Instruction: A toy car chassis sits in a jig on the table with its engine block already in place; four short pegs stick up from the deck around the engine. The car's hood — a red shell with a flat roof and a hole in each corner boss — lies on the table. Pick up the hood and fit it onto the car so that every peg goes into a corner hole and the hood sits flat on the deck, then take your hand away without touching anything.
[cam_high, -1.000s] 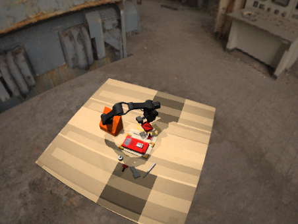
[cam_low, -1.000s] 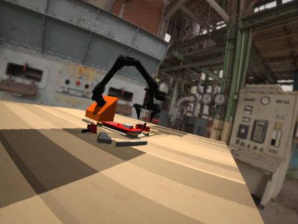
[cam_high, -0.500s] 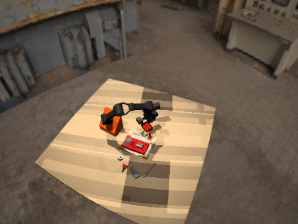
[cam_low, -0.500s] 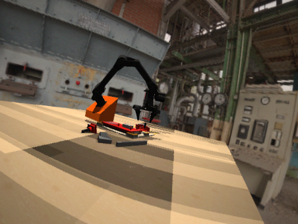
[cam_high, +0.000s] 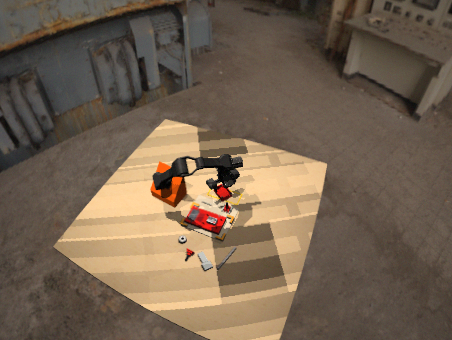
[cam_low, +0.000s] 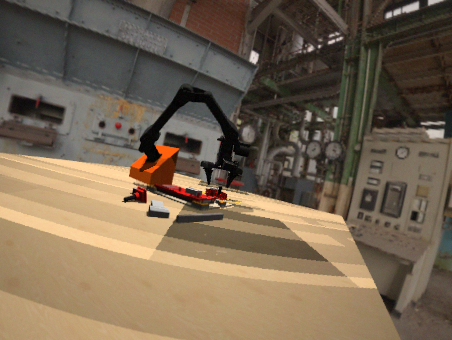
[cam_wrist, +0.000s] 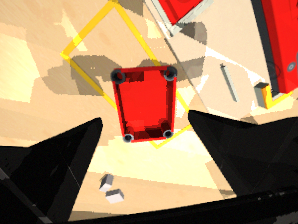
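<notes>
My gripper tip is now 40 mm above the red hood. Also, from my gripper tip: thin grey rod (210 mm ahead, 370 mm to the right, 40 mm below).
</notes>
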